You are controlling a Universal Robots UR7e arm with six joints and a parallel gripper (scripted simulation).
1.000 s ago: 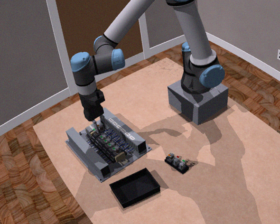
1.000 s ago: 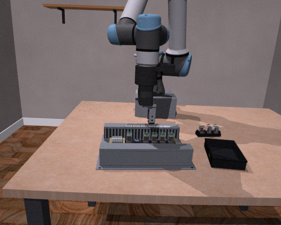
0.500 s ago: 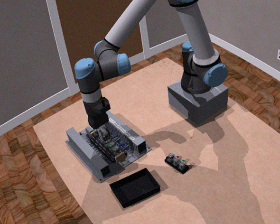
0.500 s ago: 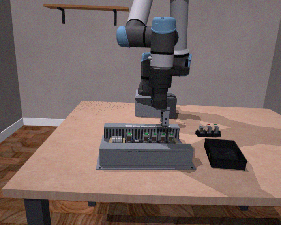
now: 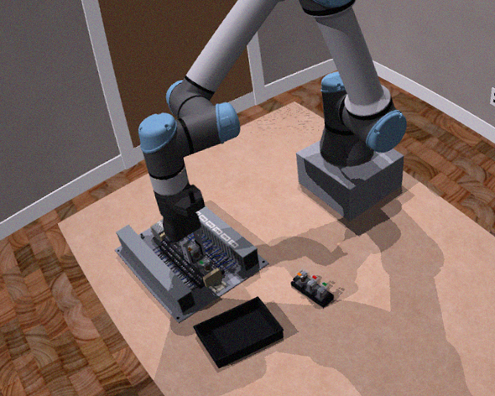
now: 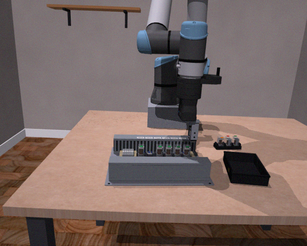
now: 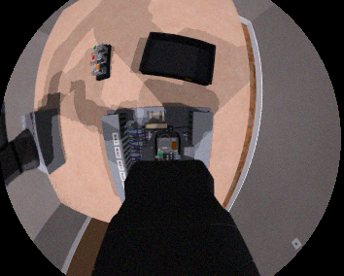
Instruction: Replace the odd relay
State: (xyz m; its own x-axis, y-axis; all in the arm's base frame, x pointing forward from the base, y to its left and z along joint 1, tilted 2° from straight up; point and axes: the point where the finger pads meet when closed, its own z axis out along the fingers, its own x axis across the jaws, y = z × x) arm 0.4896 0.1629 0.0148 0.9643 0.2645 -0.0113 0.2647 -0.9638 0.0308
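My gripper is now 2 cm past the black tray, 18 cm to the right of it and 11 cm above it.
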